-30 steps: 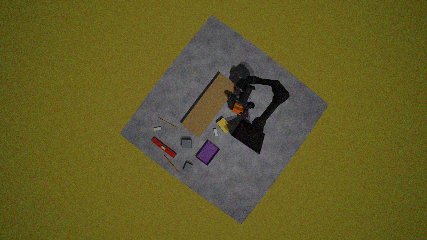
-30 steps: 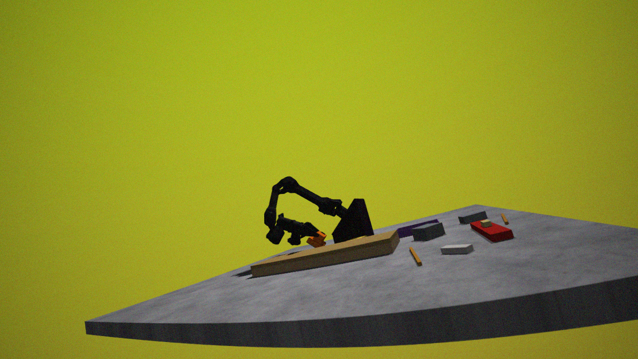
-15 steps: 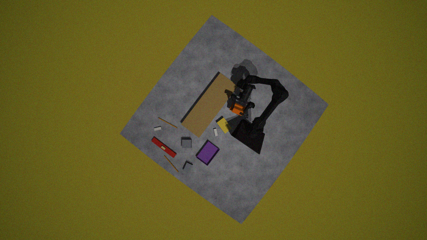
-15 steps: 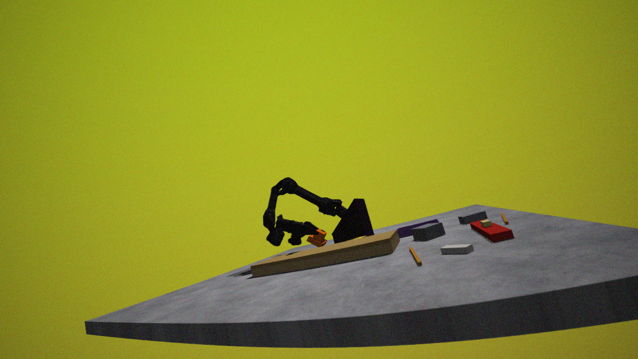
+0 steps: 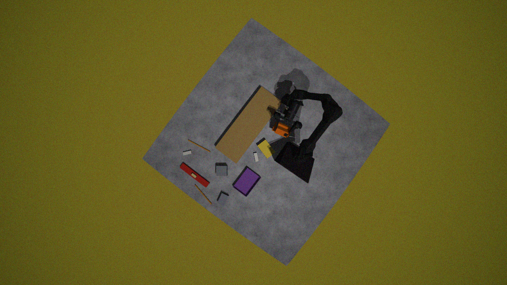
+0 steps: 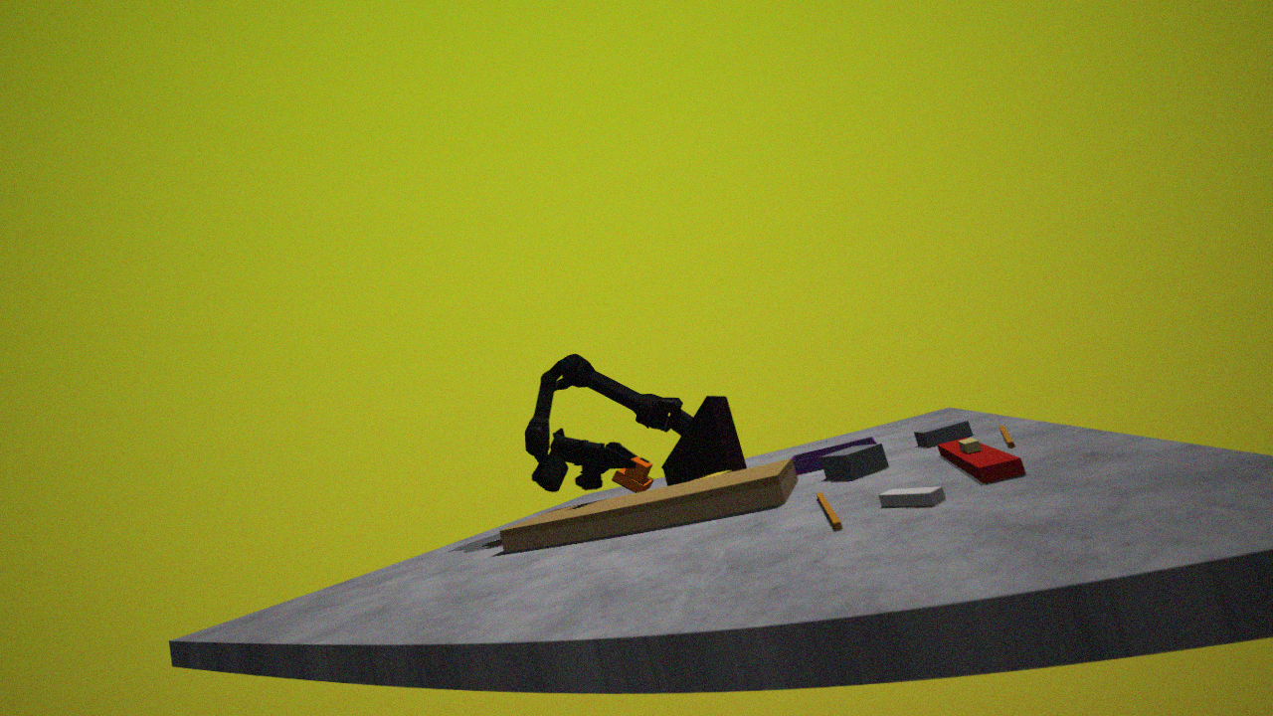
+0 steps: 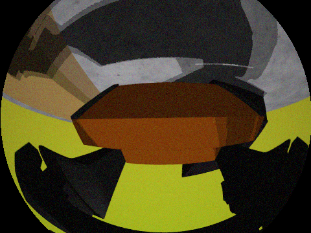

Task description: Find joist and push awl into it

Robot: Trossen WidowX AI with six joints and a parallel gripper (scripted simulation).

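My gripper tip is 2 cm short of the awl, 16 cm to the left of it and 8 cm above it. From my gripper tip the other things lie so: yellow block 1 cm behind, 15 cm to the left, 8 cm below; purple tray 6 cm behind, 40 cm to the left, 8 cm below; orange stud finder 1 cm behind, 1 cm to the right, 1 cm below.
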